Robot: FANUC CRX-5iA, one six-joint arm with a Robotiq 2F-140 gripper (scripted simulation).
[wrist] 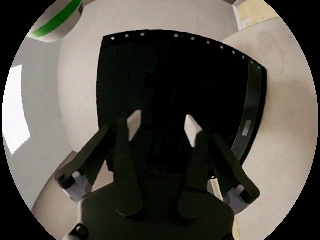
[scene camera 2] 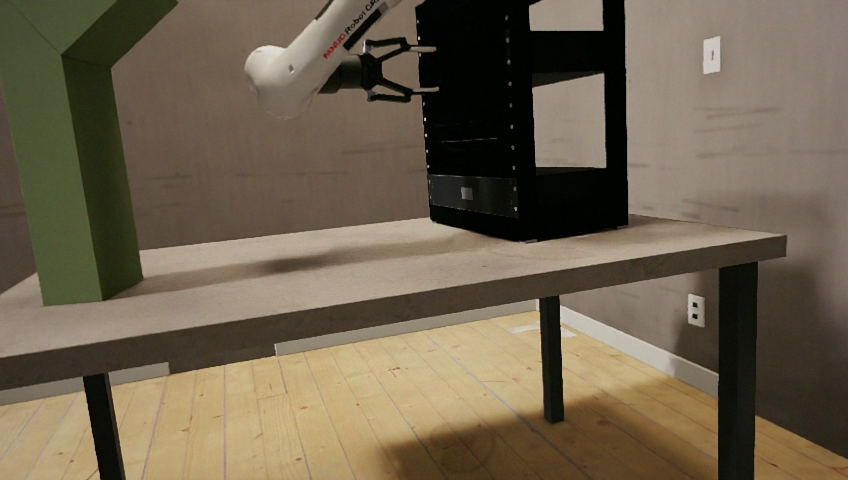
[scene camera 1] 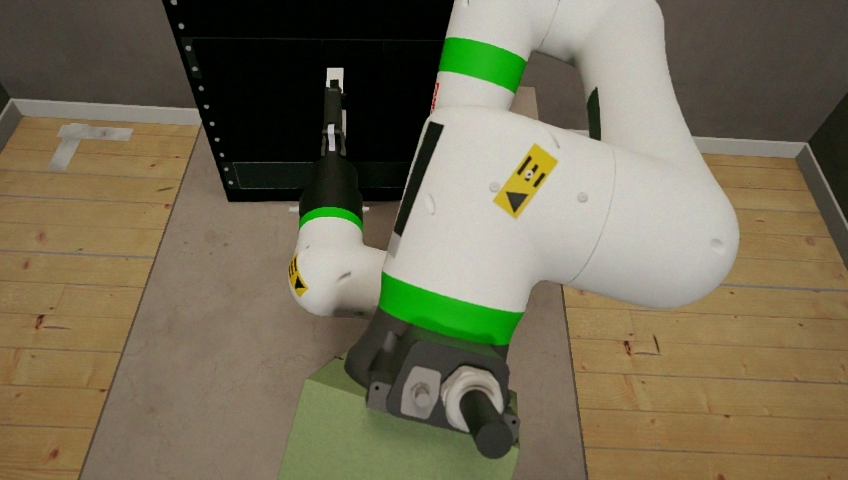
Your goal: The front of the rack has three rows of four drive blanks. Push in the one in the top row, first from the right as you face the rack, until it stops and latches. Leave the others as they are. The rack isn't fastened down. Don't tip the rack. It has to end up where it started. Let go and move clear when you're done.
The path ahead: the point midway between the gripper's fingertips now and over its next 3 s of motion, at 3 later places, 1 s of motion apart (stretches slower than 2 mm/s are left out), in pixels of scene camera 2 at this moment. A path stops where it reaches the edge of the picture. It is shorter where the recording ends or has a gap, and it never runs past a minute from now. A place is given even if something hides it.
My gripper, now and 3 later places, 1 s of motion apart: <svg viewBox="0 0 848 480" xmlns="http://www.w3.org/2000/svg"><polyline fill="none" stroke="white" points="435,69 441,62 452,43 472,43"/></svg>
